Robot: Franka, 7 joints.
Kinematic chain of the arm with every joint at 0, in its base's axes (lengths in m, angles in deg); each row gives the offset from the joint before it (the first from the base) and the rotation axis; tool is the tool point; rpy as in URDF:
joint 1: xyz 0 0 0.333 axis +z
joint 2: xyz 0 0 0 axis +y
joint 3: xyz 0 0 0.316 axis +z
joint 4: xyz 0.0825 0 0 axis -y
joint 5: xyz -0.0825 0 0.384 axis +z
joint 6: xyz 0 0 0 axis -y
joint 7: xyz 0.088 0 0 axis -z
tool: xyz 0 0 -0.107 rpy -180 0 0
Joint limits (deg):
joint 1: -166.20..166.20
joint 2: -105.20..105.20
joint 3: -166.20..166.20
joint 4: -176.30..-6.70
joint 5: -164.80..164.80
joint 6: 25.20..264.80
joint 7: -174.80..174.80
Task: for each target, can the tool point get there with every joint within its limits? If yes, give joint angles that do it. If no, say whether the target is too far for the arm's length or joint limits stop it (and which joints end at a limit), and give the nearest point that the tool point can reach.
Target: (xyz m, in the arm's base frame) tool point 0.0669 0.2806 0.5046
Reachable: yes | joints 21.23 -56.74 21.76 -157.55 -96.03 216.91 99.34
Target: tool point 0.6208 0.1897 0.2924
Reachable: yes | joints -33.77 58.00 51.66 -98.01 86.65 84.87 29.80
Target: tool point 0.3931 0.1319 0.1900
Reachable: yes | joints 132.41 -48.64 -104.05 -135.37 109.20 206.62 -15.00
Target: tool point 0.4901 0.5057 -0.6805
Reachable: no: too far | nearest point 0.3611 0.3726 -0.3057 | short by 0.418 m
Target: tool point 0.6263 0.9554 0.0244
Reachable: no: too far | nearest point 0.4541 0.6926 0.1093 | short by 0.325 m
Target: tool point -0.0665 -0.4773 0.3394
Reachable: yes | joints -4.82 83.26 -95.53 -139.57 -92.07 156.08 -89.94
